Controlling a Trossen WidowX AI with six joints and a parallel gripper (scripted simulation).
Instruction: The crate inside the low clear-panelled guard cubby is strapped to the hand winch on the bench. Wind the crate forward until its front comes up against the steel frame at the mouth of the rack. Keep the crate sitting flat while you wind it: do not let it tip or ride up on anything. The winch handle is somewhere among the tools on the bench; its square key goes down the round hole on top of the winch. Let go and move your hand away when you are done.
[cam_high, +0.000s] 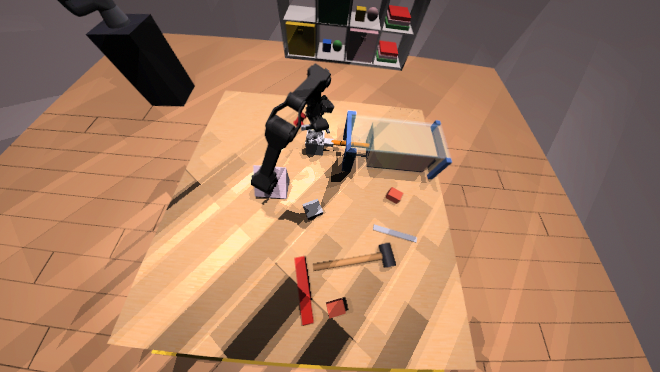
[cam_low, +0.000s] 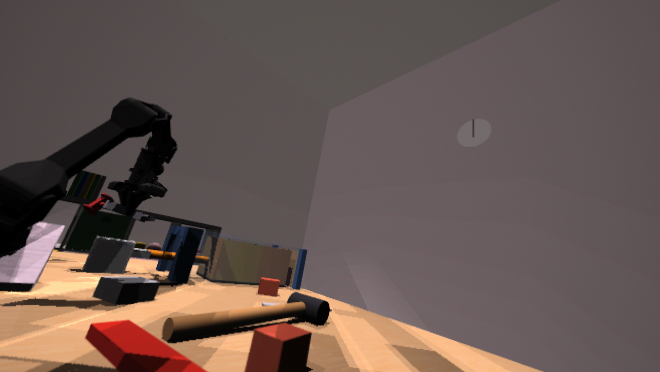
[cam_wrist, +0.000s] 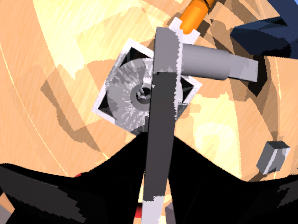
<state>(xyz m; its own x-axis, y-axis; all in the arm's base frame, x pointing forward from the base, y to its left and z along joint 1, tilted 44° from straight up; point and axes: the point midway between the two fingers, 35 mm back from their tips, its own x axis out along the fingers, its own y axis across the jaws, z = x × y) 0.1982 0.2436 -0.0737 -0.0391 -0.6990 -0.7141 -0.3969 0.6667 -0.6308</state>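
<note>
The red grip is 60 mm behind my gripper tip, 20 mm to the left of it and 20 mm above it. The rest, counted from my gripper tip: blue steel frame 160 mm ahead, 60 mm below; then winch 130 mm below, 10 mm behind; then winch handle 10 mm behind, 10 mm above.
</note>
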